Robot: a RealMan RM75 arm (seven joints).
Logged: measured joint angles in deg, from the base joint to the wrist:
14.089 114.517 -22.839 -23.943 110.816 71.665 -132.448
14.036 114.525 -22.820 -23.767 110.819 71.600 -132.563
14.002 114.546 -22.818 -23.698 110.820 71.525 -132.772
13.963 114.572 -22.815 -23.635 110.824 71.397 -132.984
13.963 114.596 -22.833 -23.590 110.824 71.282 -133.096
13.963 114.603 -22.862 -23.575 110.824 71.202 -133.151
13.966 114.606 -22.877 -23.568 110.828 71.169 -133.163
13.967 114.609 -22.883 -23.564 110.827 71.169 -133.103
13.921 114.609 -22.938 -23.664 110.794 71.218 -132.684
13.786 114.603 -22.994 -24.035 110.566 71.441 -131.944
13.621 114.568 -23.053 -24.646 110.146 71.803 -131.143
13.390 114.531 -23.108 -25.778 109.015 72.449 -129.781
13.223 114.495 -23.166 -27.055 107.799 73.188 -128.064
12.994 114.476 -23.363 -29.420 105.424 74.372 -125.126
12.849 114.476 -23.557 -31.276 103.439 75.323 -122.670
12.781 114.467 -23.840 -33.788 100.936 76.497 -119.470
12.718 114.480 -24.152 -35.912 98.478 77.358 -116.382
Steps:
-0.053 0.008 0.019 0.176 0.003 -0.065 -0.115
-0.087 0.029 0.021 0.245 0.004 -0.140 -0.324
-0.126 0.055 0.024 0.308 0.008 -0.268 -0.536
-0.126 0.079 0.006 0.353 0.008 -0.383 -0.648
-0.126 0.086 -0.023 0.368 0.008 -0.463 -0.703
-0.123 0.089 -0.038 0.375 0.012 -0.496 -0.715
-0.122 0.092 -0.044 0.379 0.011 -0.496 -0.655
-0.168 0.092 -0.099 0.279 -0.022 -0.447 -0.236
-0.303 0.086 -0.155 -0.092 -0.250 -0.224 0.504
-0.468 0.051 -0.214 -0.703 -0.670 0.138 1.305
-0.699 0.014 -0.269 -1.835 -1.801 0.784 2.667
-0.866 -0.022 -0.327 -3.112 -3.017 1.523 4.384
-1.095 -0.041 -0.524 -5.477 -5.392 2.707 7.322
-1.240 -0.041 -0.718 -7.333 -7.377 3.658 9.778
-1.308 -0.050 -1.001 -9.845 -9.880 4.832 12.978
-1.371 -0.037 -1.313 -11.969 -12.338 5.693 16.066

